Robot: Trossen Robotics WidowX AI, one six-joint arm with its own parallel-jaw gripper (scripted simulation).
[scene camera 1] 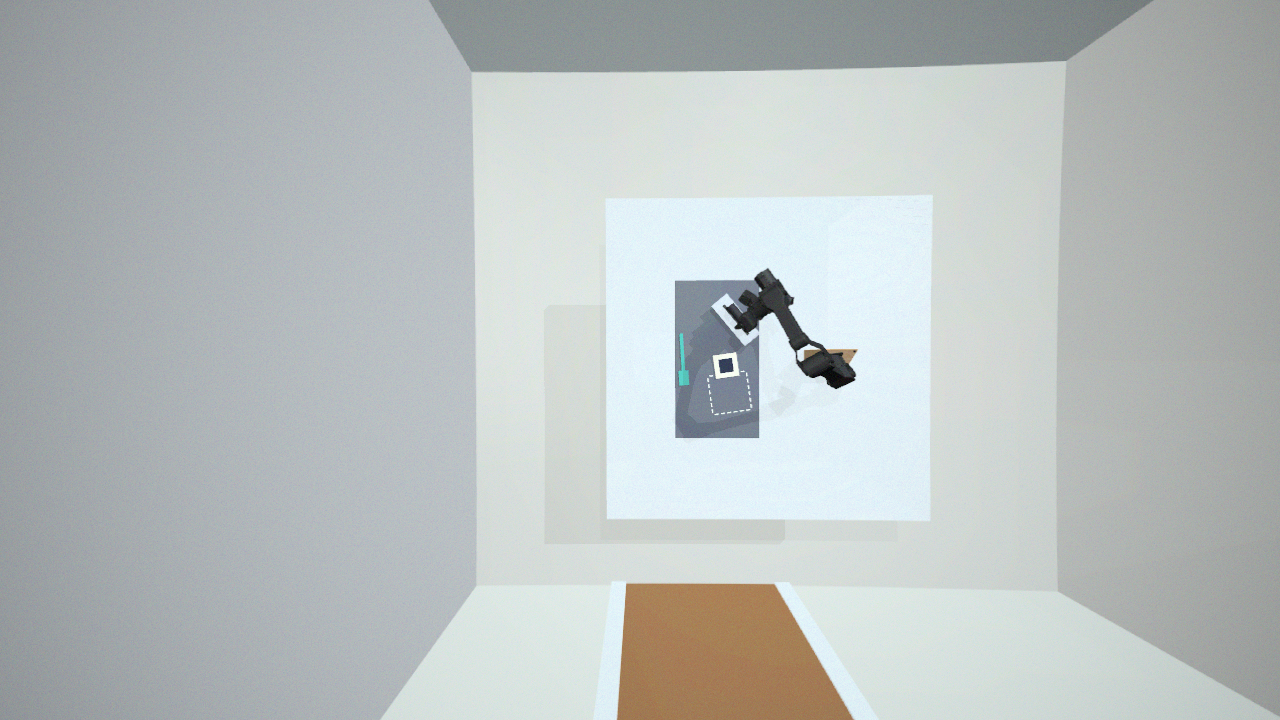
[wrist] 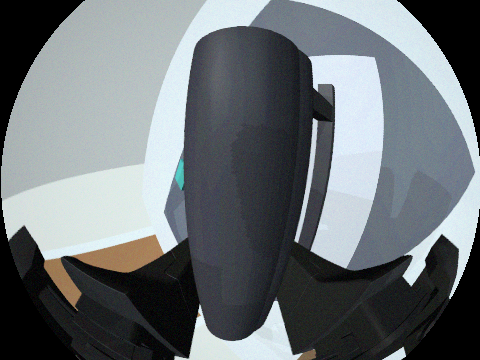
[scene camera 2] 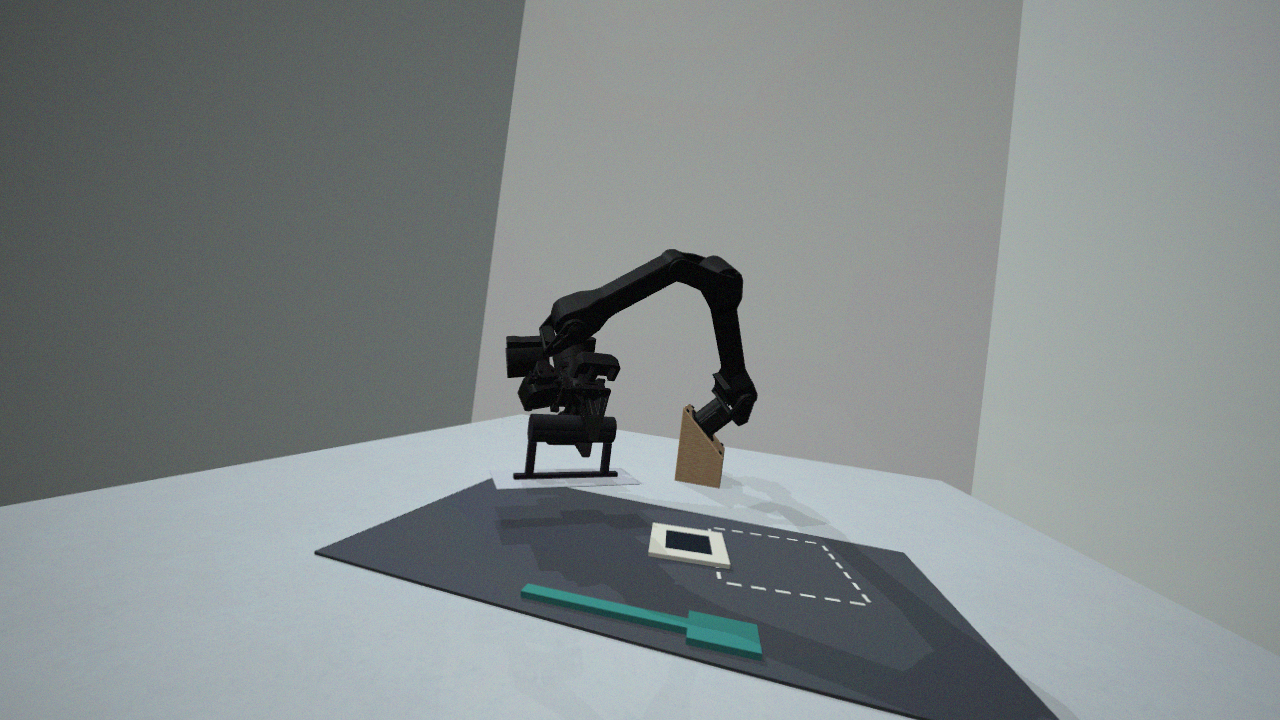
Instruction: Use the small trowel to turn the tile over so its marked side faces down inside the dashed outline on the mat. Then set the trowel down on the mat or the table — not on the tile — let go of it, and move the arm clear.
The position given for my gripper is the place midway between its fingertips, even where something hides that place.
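There is my gripper, which I find in scene camera 2 (scene camera 2: 590, 449), again in scene camera 1 (scene camera 1: 736, 326), and in the wrist view (wrist: 238, 233) too. A teal trowel (scene camera 2: 705, 631) is here as well. And I can see a dark mat (wrist: 422, 174).
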